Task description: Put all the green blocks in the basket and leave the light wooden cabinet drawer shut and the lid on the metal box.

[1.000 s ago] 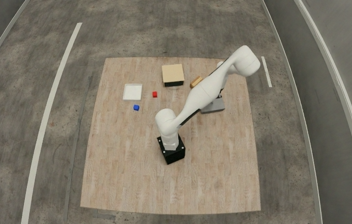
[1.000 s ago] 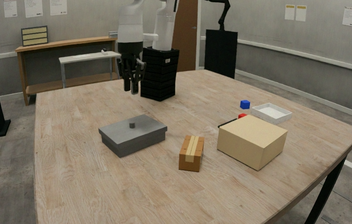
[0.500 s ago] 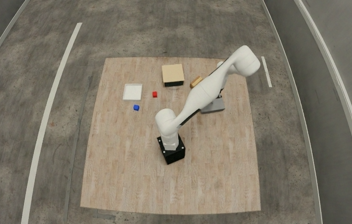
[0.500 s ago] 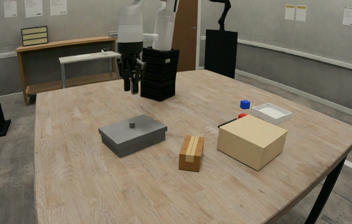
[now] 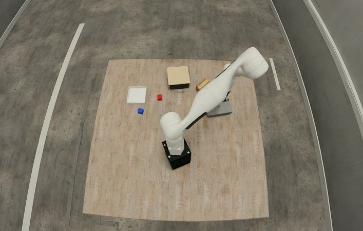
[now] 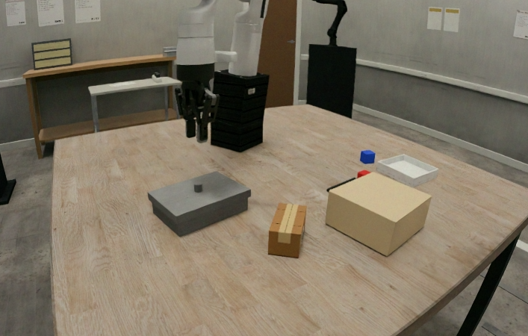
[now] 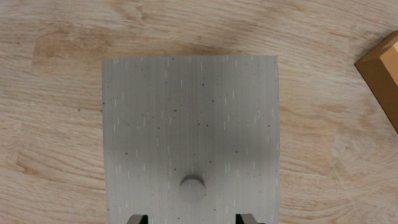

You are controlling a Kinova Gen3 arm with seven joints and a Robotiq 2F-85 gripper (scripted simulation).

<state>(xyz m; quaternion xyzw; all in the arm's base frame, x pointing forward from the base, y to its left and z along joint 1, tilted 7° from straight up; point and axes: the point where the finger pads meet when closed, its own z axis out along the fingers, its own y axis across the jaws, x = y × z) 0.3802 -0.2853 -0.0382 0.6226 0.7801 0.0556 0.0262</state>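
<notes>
The lid lies 140 mm below my hand. Also, from my hand: small cardboard box: 180 mm ahead, 110 mm to the left, 150 mm below; then grey metal box: 160 mm below; then drawer: 220 mm ahead, 310 mm to the left, 150 mm below.
</notes>
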